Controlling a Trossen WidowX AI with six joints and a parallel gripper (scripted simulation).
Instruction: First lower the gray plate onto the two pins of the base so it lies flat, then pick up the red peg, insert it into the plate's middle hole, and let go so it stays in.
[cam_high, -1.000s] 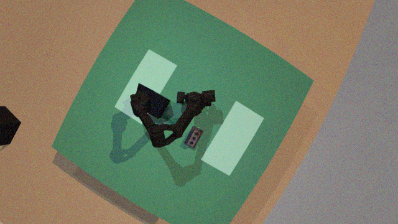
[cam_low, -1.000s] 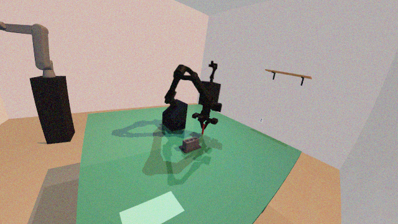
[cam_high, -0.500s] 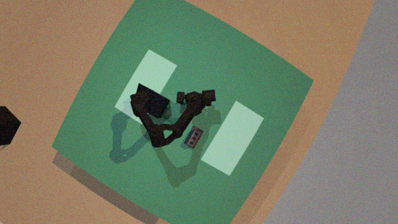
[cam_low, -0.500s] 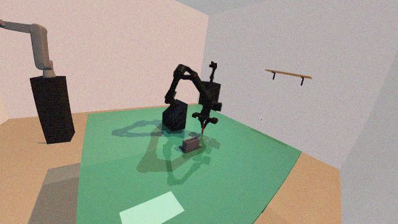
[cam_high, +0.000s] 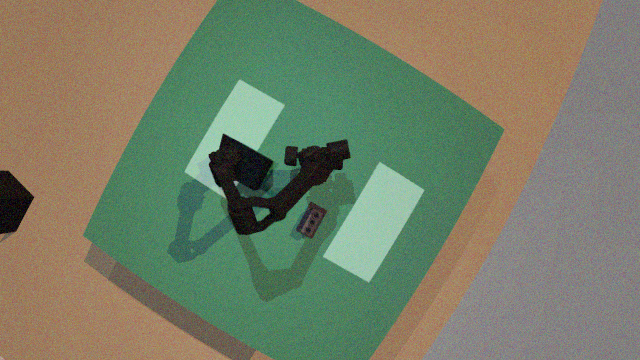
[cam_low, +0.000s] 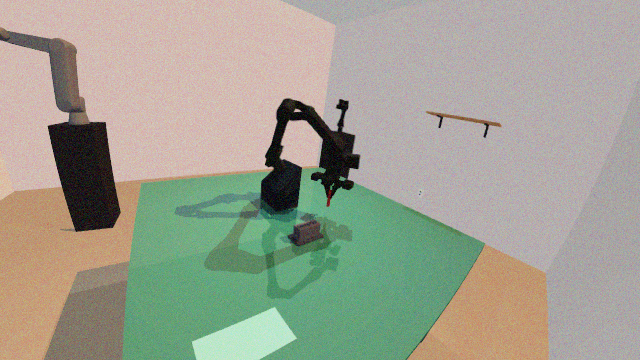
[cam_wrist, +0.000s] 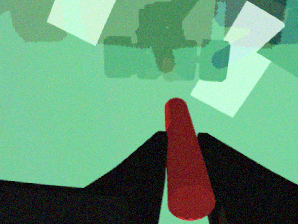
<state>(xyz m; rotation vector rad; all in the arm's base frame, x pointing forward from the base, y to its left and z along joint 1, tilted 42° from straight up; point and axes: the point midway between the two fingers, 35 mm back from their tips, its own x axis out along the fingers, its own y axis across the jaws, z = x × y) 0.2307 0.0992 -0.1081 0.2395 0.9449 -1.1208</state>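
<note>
The gray plate lies 13 cm ahead of my gripper tip, 18 cm to the right of it and 4 cm below it. Round my gripper tip: dark base 13 cm ahead, 18 cm to the right, 8 cm below; red peg right at my gripper tip.
</note>
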